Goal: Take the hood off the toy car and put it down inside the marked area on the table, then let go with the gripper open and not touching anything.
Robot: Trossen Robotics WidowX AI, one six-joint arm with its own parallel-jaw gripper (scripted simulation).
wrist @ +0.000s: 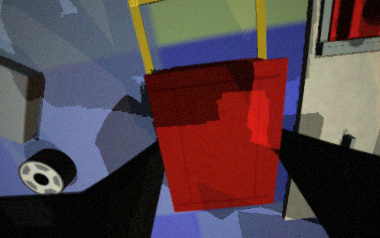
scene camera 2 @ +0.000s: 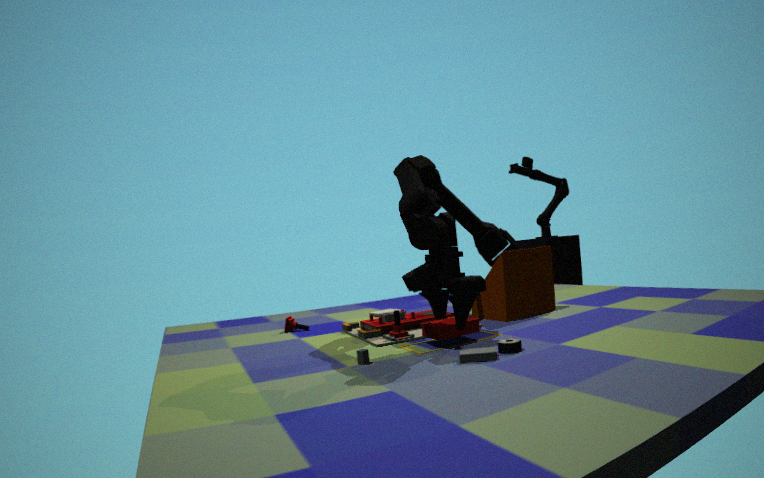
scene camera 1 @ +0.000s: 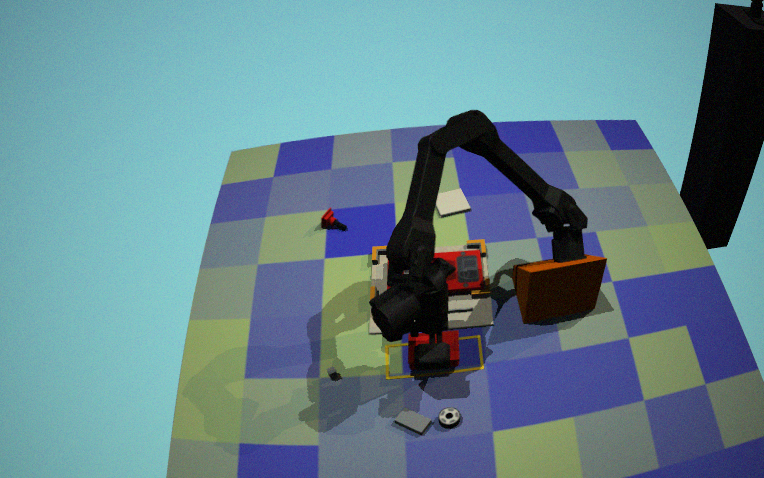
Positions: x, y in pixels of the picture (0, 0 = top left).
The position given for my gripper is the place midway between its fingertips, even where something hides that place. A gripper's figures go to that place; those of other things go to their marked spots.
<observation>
My gripper [scene camera 1: 434, 350]: 1.14 m from the lens. A red hood [scene camera 1: 451, 337] is 1.14 m from the lens. A toy car [scene camera 1: 468, 275] is 1.26 m from the lens. A pale tile [scene camera 1: 452, 202] is 1.44 m from the lens. The marked spots on the toy car and the pale tile are 0.25 m apart.
</observation>
